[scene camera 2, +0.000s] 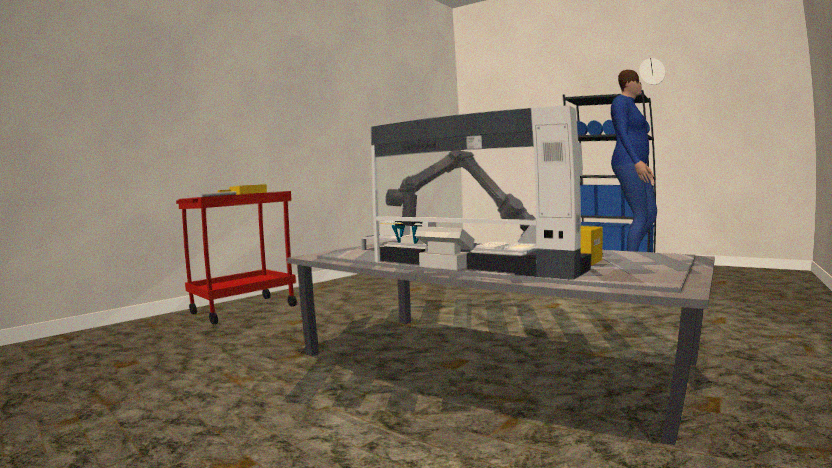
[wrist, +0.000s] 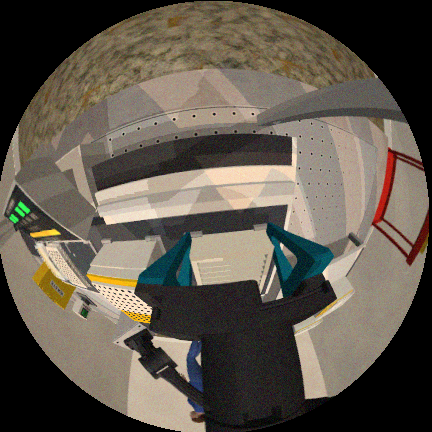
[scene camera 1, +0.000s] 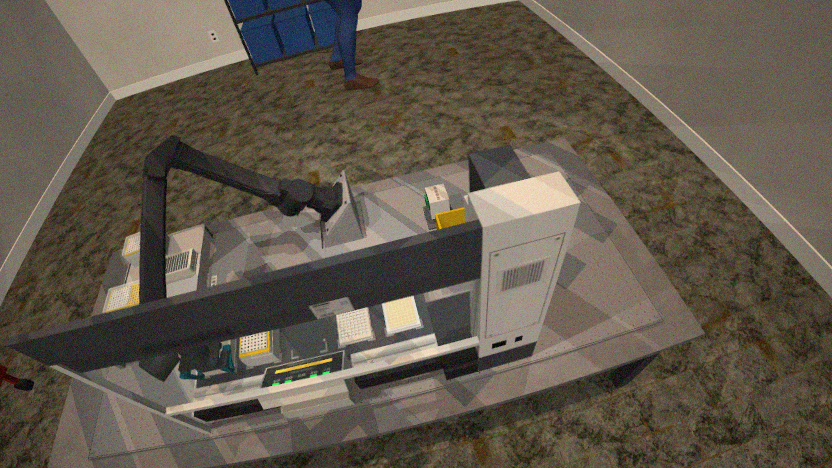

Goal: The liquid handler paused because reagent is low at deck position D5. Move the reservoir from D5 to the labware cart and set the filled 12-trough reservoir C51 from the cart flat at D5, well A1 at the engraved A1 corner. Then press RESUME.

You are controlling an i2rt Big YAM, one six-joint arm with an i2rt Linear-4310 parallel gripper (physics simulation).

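Places are measured from the arm's base along level axes (x back, y up, z left), in millimetres.
Pixels of known places: gripper, fingertip midpoint: (wrist: 229, 231) (scene camera 1: 219, 374); arm's base, origin of the base link: (scene camera 2: 532, 228) (wrist: 137, 338) (scene camera 1: 333, 202).
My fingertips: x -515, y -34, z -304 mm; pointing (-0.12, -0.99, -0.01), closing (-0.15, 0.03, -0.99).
Observation:
Ahead of a thing's pixels: the offset from my fingertips to its top centre. "pt": to the spot under its first point.
My gripper (scene camera 1: 209, 365) (scene camera 2: 407, 235) (wrist: 229, 231) points down over the left part of the handler deck. Its teal fingers stand wide apart, against opposite sides of a pale reservoir @[dx +69, dy +25, dz -8 mm] (wrist: 230, 250) with narrow troughs, which looks level and low at the deck. My gripper's body hides the reservoir's near part; its A1 corner cannot be read. In scene camera 1, a block with dark stripes @[dx +377, dy +26, dz -234 mm] (scene camera 1: 181, 263), like a trough reservoir, sits on a pale platform (scene camera 1: 194, 235) behind the handler. The handler's screen (scene camera 1: 305, 369) (wrist: 30, 217) shows a yellow bar and green marks; RESUME is not legible.
A yellow-edged tip rack (scene camera 1: 254, 343) (wrist: 120, 297) stands close beside the gripper. The handler's dark upper beam @[pt dx -73, dy +493, dz +405 mm] (scene camera 1: 290, 273) (scene camera 2: 453, 130) spans above the deck. A yellow bin @[dx +296, dy +70, dz +680 mm] (scene camera 1: 450, 218) (scene camera 2: 591, 244) (wrist: 55, 287) and a red cart (scene camera 2: 250, 199) (wrist: 384, 190) stand farther off.

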